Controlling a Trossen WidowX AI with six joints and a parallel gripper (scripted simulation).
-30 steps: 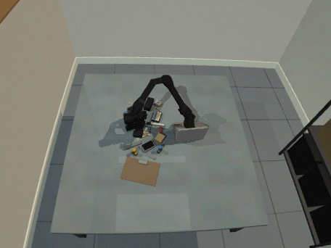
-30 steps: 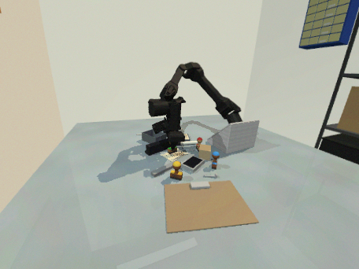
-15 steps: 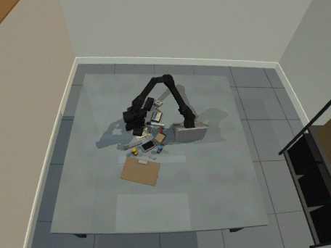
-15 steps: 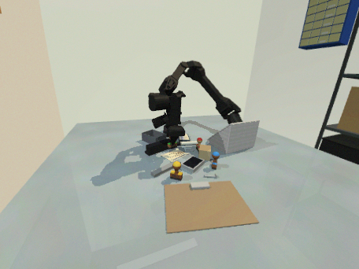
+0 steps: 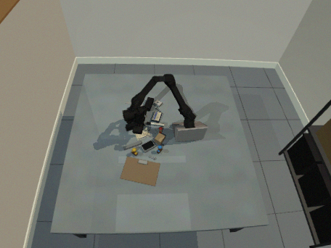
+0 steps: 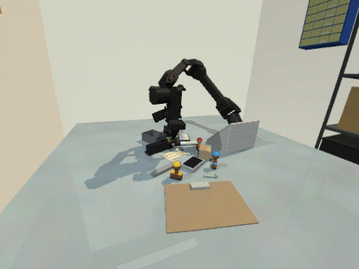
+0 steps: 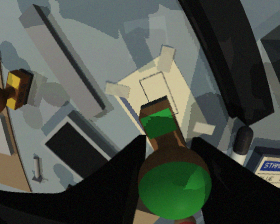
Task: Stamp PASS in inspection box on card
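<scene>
The cream card is 10 mm behind my gripper tip and 90 mm below it. From my gripper tip the other things lie so: long black block: 40 mm ahead, 70 mm to the right, 70 mm below; then grey bar: 60 mm ahead, 90 mm to the left, 80 mm below; then green stamp: right at my gripper tip.
</scene>
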